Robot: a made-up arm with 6 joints.
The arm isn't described. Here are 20 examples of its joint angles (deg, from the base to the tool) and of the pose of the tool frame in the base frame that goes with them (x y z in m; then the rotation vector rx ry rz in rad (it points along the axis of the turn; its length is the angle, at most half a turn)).
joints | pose
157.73 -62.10 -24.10 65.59 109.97 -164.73 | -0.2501 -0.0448 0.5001 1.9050 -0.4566 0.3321
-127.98 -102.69 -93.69 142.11 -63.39 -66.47 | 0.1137 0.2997 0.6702 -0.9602 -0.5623 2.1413
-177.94 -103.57 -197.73 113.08 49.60 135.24 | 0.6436 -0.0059 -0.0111 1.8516 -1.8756 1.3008
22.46 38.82 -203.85 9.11 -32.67 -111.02 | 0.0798 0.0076 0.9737 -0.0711 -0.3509 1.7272
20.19 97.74 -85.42 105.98 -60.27 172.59 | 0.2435 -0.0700 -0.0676 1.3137 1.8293 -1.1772
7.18 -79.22 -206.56 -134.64 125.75 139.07 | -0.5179 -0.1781 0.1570 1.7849 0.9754 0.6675
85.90 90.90 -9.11 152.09 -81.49 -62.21 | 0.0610 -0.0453 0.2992 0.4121 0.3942 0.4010
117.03 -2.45 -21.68 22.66 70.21 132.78 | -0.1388 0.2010 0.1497 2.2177 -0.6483 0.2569
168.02 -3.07 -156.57 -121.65 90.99 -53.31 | -0.0296 0.1156 1.0799 0.9471 1.5914 2.1461
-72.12 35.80 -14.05 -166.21 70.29 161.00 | 0.0271 -0.1492 0.0039 1.9986 -1.2402 0.5798
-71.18 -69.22 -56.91 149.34 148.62 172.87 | 0.0421 0.1095 0.8311 -1.1894 1.5278 1.3813
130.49 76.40 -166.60 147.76 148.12 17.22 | -0.4224 0.3732 0.5725 0.7589 -1.3575 2.4866
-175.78 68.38 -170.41 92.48 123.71 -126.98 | -0.5806 -0.2001 0.5640 1.7598 -0.0599 1.0372
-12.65 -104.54 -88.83 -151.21 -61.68 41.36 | -0.2526 0.1333 0.6723 0.0964 0.9026 0.8774
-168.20 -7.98 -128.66 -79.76 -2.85 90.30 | -0.2422 -0.1542 1.0206 0.0552 -0.7523 0.3899
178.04 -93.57 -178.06 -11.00 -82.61 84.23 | 0.5237 -0.0438 0.1586 1.9909 2.1605 -0.1154
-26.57 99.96 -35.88 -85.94 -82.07 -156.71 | 0.0794 0.1122 0.0568 0.3617 2.1435 1.8811
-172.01 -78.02 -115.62 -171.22 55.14 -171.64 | 0.4715 0.0733 0.9152 -0.0542 1.2063 0.4023
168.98 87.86 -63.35 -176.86 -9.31 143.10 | -0.0243 -0.0017 -0.0982 -0.5066 2.5320 -0.3097
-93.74 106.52 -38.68 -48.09 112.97 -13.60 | -0.1027 0.1638 0.1028 -0.5405 -0.6654 1.5194
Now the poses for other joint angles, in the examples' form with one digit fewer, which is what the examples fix.
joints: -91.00 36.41 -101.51 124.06 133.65 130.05
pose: 0.120 -0.572 0.531 0.003 0.909 1.188
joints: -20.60 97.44 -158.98 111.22 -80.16 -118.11
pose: 0.429 -0.299 0.164 1.741 -0.942 0.150
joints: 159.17 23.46 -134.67 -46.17 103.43 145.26
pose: -0.473 0.290 0.698 -2.385 0.012 -0.307
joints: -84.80 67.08 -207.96 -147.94 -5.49 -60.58
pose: 0.107 -0.546 0.768 0.371 0.816 -1.849
